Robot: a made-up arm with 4 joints.
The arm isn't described. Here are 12 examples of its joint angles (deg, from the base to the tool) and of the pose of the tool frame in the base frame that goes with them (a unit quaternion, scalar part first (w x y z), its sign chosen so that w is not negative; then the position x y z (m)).
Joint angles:
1: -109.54 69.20 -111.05 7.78
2: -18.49 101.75 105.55 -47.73
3: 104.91 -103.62 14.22 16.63
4: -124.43 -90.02 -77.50 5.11
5: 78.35 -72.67 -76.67 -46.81
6: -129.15 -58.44 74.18 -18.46
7: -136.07 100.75 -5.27 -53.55
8: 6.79 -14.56 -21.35 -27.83
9: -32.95 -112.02 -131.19 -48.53
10: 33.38 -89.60 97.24 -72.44
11: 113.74 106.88 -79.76 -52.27
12: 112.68 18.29 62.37 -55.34
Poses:
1: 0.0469 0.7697 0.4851 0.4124 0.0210 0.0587 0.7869
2: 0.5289 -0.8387 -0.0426 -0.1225 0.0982 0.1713 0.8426
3: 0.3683 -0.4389 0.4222 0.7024 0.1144 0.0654 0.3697
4: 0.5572 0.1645 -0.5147 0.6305 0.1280 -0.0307 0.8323
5: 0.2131 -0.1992 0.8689 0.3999 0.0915 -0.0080 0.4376
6: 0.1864 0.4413 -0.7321 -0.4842 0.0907 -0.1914 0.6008
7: 0.5311 0.8201 0.1877 -0.1012 0.0657 -0.0531 0.5965
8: 0.8260 -0.1376 0.0267 0.5460 0.2020 0.1678 0.6527
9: 0.0621 -0.2716 0.5351 0.7975 0.0948 0.1203 0.6140
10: 0.0780 -0.0456 0.6978 -0.7105 0.0553 0.1478 0.7130
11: 0.8419 -0.4745 -0.2236 -0.1267 0.0699 -0.0743 0.5861
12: 0.0820 0.7904 -0.0347 -0.6061 0.0851 0.1148 0.4414
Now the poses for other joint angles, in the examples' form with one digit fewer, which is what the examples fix.
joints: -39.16 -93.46 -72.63 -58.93
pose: 0.065 0.013 0.063 0.996 0.061 0.198 0.718
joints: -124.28 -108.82 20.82 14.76
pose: 0.172 0.504 -0.844 0.068 0.105 -0.223 0.759
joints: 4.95 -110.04 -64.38 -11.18
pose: 0.202 -0.328 0.249 0.889 0.080 0.233 0.559
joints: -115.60 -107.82 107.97 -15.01
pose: 0.267 -0.433 0.725 0.464 0.133 -0.148 0.615
